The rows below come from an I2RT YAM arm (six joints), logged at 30 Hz.
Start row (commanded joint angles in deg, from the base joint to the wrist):
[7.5 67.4 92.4 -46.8 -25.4 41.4]
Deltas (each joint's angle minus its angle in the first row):
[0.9 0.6 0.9 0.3 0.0 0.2]
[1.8 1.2 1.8 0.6 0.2 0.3]
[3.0 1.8 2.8 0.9 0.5 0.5]
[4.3 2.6 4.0 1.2 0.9 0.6]
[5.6 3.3 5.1 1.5 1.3 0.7]
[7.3 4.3 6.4 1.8 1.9 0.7]
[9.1 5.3 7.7 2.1 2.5 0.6]
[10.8 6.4 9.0 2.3 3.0 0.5]
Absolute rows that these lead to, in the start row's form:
[8.4 68.0 93.3 -46.5 -25.4 41.6]
[9.3 68.6 94.2 -46.2 -25.2 41.7]
[10.5 69.2 95.2 -45.9 -24.9 41.9]
[11.8 70.0 96.4 -45.6 -24.5 42.0]
[13.1 70.7 97.5 -45.3 -24.1 42.1]
[14.8 71.7 98.8 -45.0 -23.5 42.1]
[16.6 72.7 100.1 -44.7 -22.9 42.0]
[18.3 73.8 101.4 -44.5 -22.4 41.9]

